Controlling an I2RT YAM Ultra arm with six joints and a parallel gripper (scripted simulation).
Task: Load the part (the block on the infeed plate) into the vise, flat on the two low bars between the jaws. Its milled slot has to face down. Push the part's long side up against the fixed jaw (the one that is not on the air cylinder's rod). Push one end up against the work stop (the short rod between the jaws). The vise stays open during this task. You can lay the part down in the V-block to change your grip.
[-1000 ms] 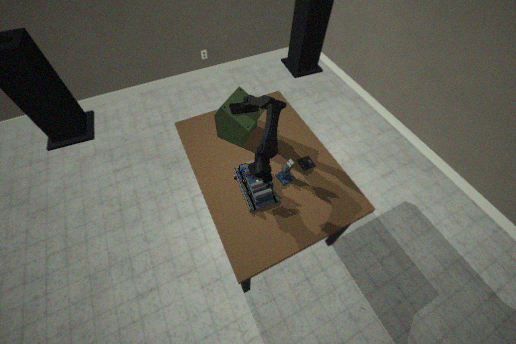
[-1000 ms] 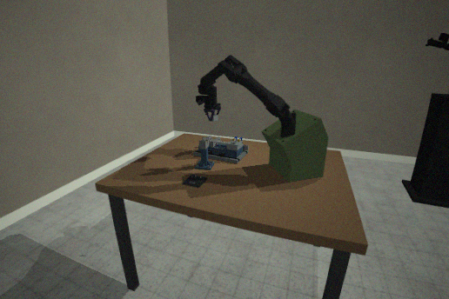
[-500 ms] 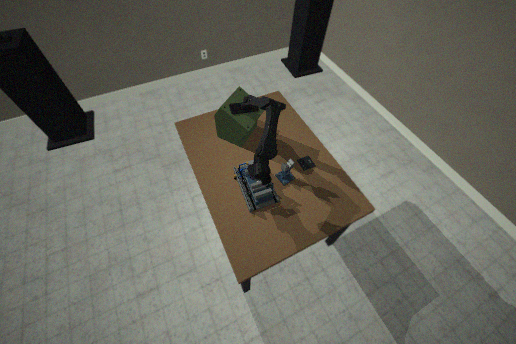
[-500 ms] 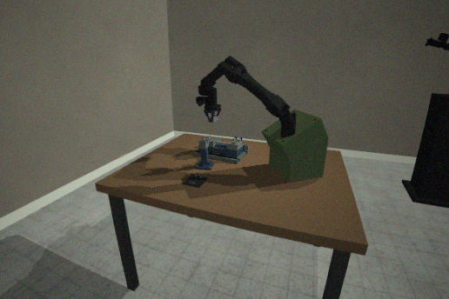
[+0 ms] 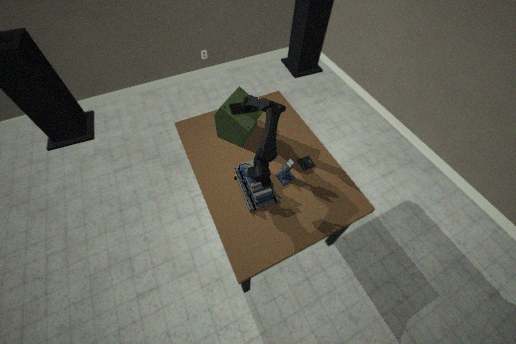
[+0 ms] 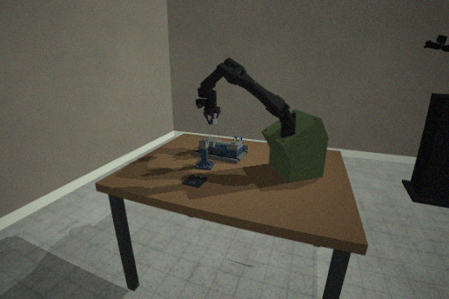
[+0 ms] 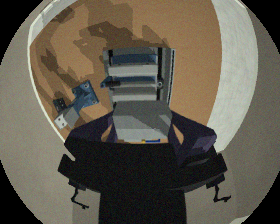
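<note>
Right now my hand is 70 mm past the vise, 20 mm to the right of it and 160 mm above it. Round my hand: infeed plate: 100 mm behind, 390 mm to the left, 200 mm below; then part: right at my hand.
</note>
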